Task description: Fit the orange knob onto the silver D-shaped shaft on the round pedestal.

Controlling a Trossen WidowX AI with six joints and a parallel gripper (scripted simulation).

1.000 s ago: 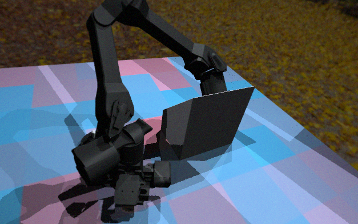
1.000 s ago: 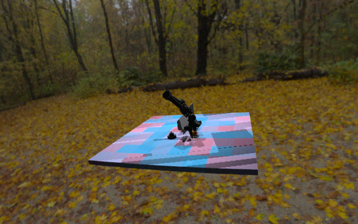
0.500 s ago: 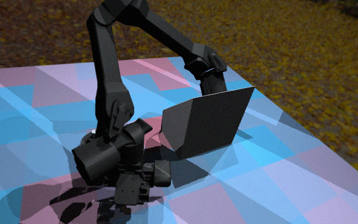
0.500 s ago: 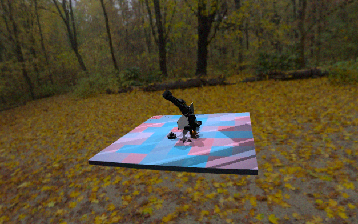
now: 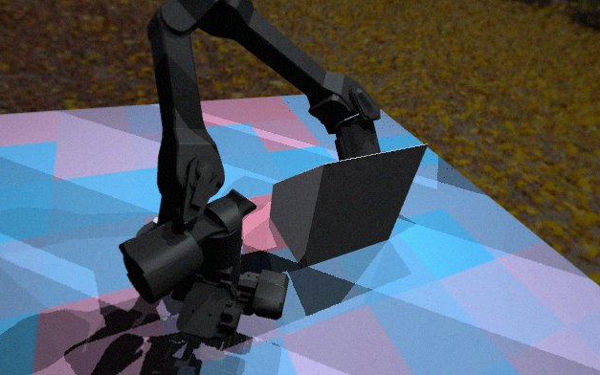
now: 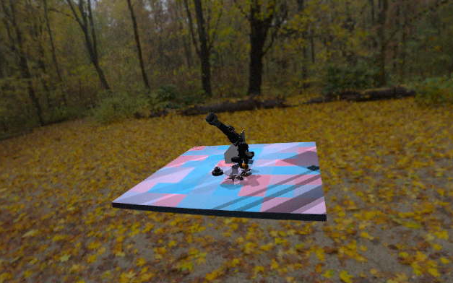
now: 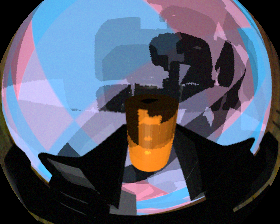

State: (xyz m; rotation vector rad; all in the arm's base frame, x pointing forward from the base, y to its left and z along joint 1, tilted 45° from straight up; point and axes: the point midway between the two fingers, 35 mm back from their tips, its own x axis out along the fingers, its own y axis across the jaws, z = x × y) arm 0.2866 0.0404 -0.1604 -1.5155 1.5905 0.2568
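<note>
Now: gripper tip 1 cm past the orange knob, 1 cm to the left of it and 1 cm below it. Also, from my gripper tip: round pedestal (8 cm ahead, 19 cm to the right, 1 cm above).
</note>
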